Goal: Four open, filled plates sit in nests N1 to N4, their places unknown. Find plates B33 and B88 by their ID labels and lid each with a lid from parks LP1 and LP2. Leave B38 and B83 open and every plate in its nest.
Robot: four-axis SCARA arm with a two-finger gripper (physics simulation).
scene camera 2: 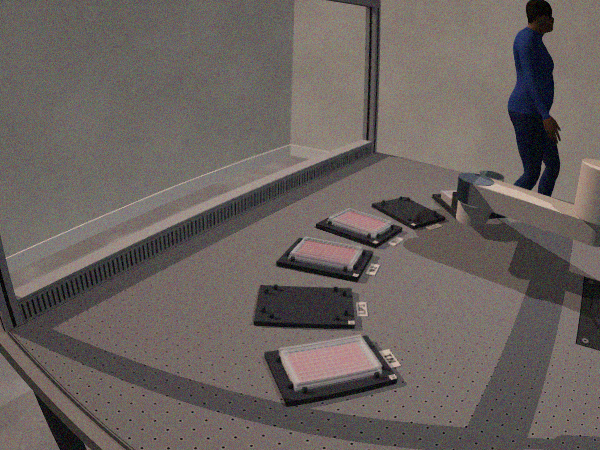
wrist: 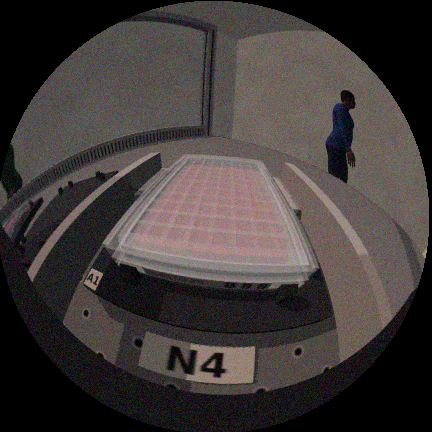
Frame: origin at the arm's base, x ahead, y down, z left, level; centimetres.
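Seen in the pictures: gripper, fingertip midpoint: [wrist: 220, 164].
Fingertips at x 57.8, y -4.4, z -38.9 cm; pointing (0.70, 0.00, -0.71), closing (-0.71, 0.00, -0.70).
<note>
Pixels of each thing's top centre, then the offset from my fingertips to it. "*": a spot on its surface instead.
- clear lid at its top centre: [wrist: 218, 178] dx -1.6, dy +0.3, dz +1.6 cm
- pink-filled plate at a spot on its surface: [wrist: 215, 215] * dx -4.5, dy +0.3, dz +4.3 cm
- nest N4 at its top centre: [wrist: 218, 187] dx -1.7, dy +0.9, dz +1.6 cm
- N1 at its top centre: [scene camera 2: 330, 357] dx -6.0, dy +0.3, dz +81.1 cm
- N2 at its top centre: [scene camera 2: 326, 249] dx +13.0, dy +0.5, dz +51.0 cm
- N3 at its top centre: [scene camera 2: 360, 219] dx +14.8, dy +0.5, dz +33.1 cm
- LP2 at its top centre: [wrist: 57, 200] [scene camera 2: 409, 206] dx +9.3, dy +1.1, dz +16.2 cm
- dark LP2 park at a spot on its surface: [wrist: 65, 200] * dx +10.6, dy +2.1, dz +15.7 cm
- slotted rail at a spot on its surface: [scene camera 2: 200, 215] * dx +42.6, dy -1.0, dz +56.0 cm
My gripper [scene camera 2: 454, 211] [wrist: 220, 164] is shut on a clear lid [wrist: 212, 260], which lies over the pink-filled plate [wrist: 215, 215] in nest N4 [wrist: 220, 315]. The lid looks level and at or very near the plate's rim; any small gap cannot be told. The plate's ID label under the front edge is mostly hidden and unreadable. In the scene view, pink-filled plates sit in N1 [scene camera 2: 332, 362], N2 [scene camera 2: 327, 254] and N3 [scene camera 2: 361, 221]; their IDs and whether they bear lids cannot be told. Parks LP1 [scene camera 2: 305, 306] and LP2 [scene camera 2: 405, 211] are bare.
The arm [scene camera 2: 530, 202] reaches in from the right and partly hides N4. The dark LP2 park [wrist: 65, 200] lies left of the gripper in the wrist view. A slotted rail [scene camera 2: 200, 215] runs along the table's far side. A person in blue [scene camera 2: 534, 75] [wrist: 342, 130] is beyond the table.
</note>
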